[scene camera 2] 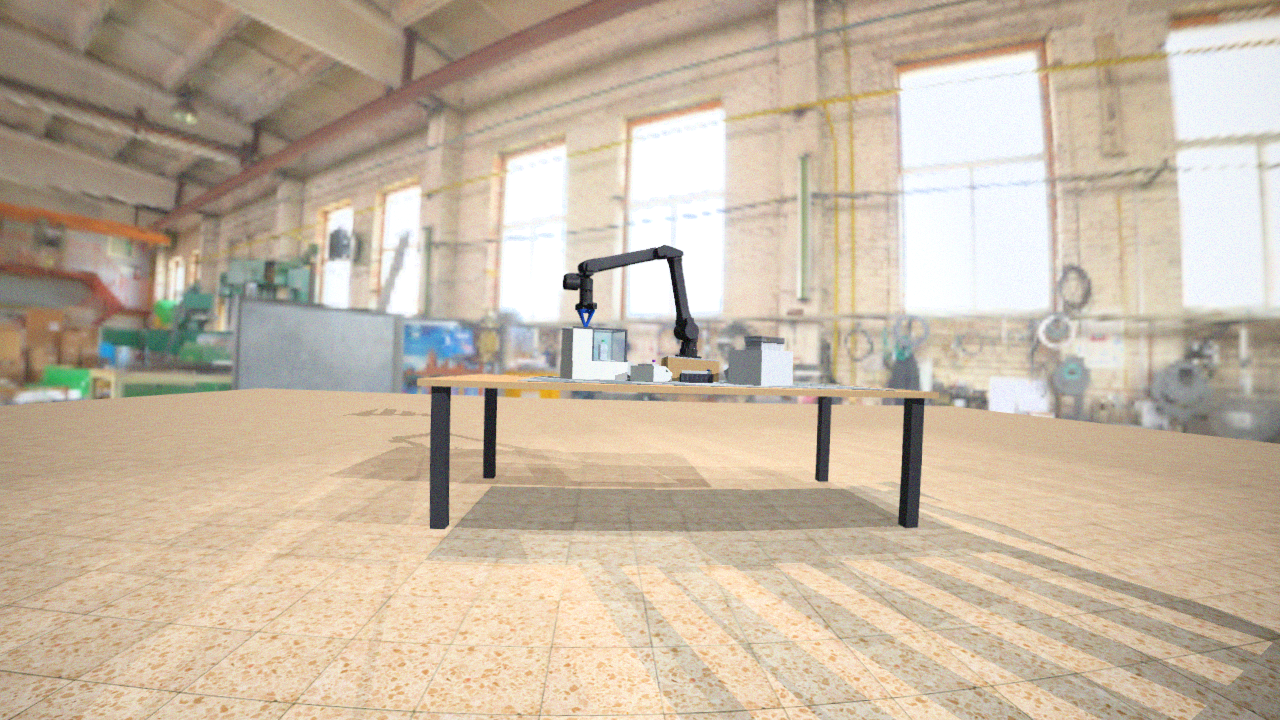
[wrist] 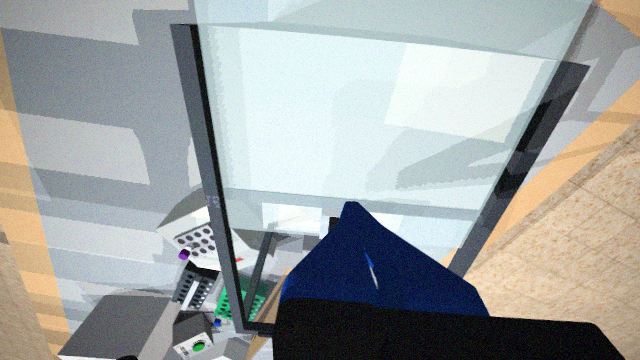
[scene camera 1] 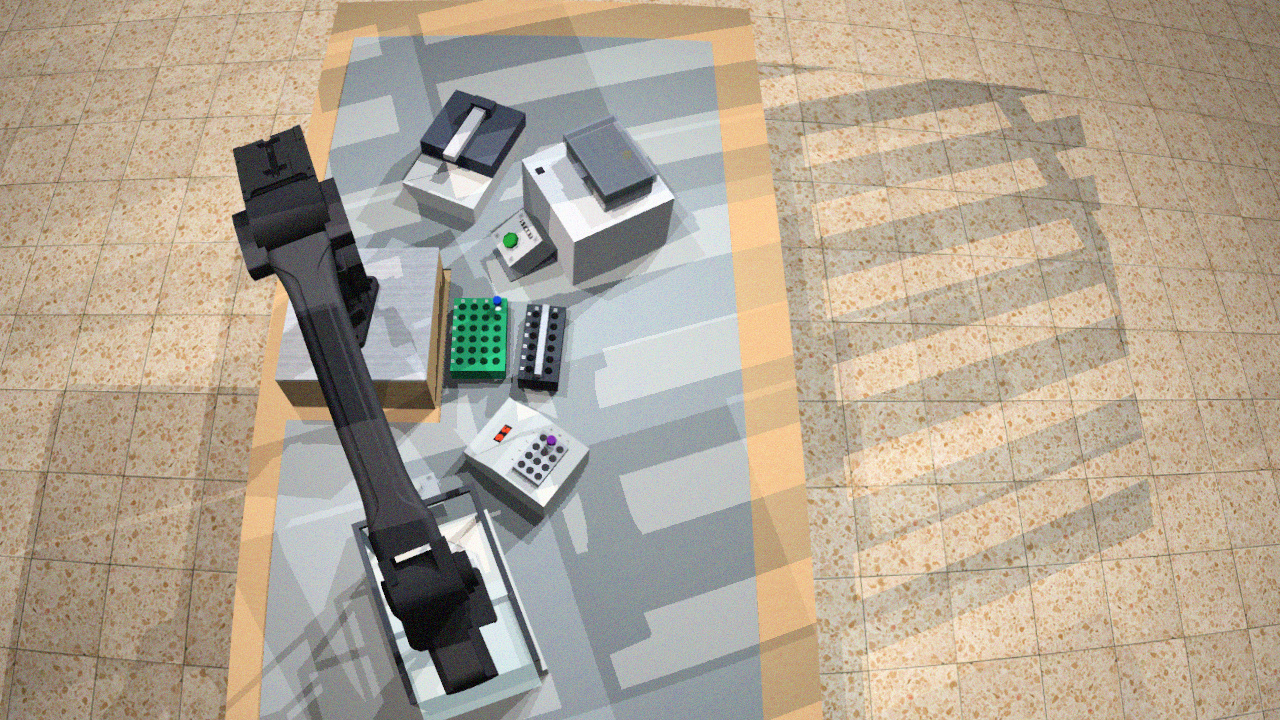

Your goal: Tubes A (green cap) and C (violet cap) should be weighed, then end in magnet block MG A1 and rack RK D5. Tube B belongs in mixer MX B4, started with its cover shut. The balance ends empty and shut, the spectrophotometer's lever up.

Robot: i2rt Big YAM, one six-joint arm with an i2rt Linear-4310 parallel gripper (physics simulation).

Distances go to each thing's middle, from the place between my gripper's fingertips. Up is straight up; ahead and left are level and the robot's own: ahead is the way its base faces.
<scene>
The balance (scene camera 1: 459, 514) is 20 mm behind my hand, 20 mm to the left of it and 110 mm below it. Also, from my hand: box with green button (scene camera 1: 523, 246) 10 mm ahead, 650 mm to the left, 180 mm below; then spectrophotometer (scene camera 1: 466, 152) 130 mm behind, 820 mm to the left, 170 mm below.
</scene>
